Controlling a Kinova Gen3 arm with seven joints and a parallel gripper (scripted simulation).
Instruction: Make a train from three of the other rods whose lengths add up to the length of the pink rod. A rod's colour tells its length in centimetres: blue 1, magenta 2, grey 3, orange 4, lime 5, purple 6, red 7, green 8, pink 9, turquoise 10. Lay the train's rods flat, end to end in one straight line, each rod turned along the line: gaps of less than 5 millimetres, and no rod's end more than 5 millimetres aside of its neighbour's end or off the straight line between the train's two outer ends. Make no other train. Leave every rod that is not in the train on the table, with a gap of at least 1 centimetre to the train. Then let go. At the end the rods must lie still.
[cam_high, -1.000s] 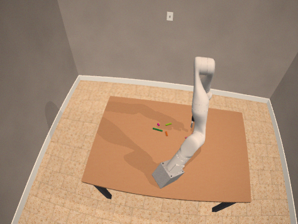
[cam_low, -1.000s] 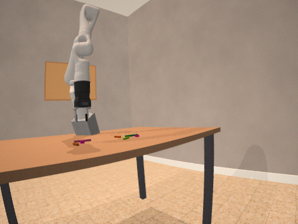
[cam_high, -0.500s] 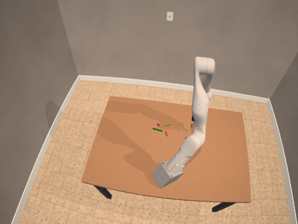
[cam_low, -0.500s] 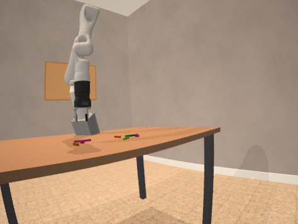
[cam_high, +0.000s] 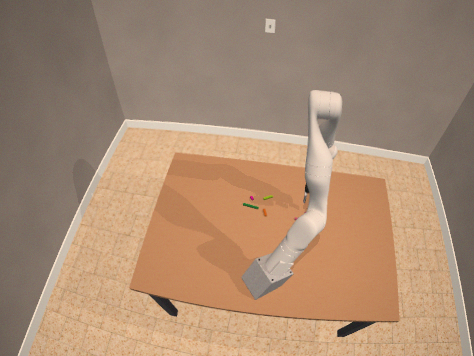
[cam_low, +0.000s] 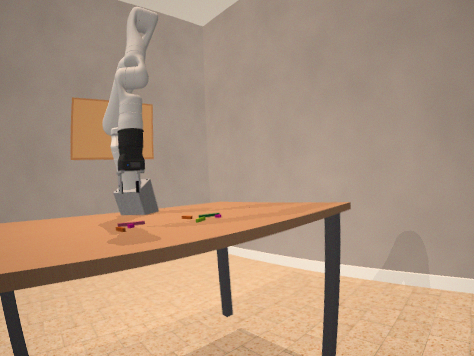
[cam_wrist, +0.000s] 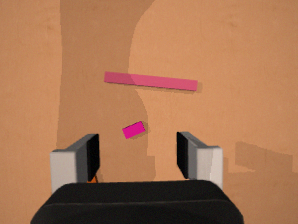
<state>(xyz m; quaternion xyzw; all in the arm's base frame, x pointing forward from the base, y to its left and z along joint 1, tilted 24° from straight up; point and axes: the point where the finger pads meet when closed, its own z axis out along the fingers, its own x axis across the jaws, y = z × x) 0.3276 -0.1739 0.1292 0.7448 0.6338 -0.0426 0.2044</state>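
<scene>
Right now my hand is 50 mm past the pink rod, 20 mm to the right of it and 120 mm above it. The rest, counted from my hand: green rod (60 mm ahead, 280 mm to the left, 120 mm below); lime rod (100 mm ahead, 190 mm to the left, 120 mm below).
</scene>
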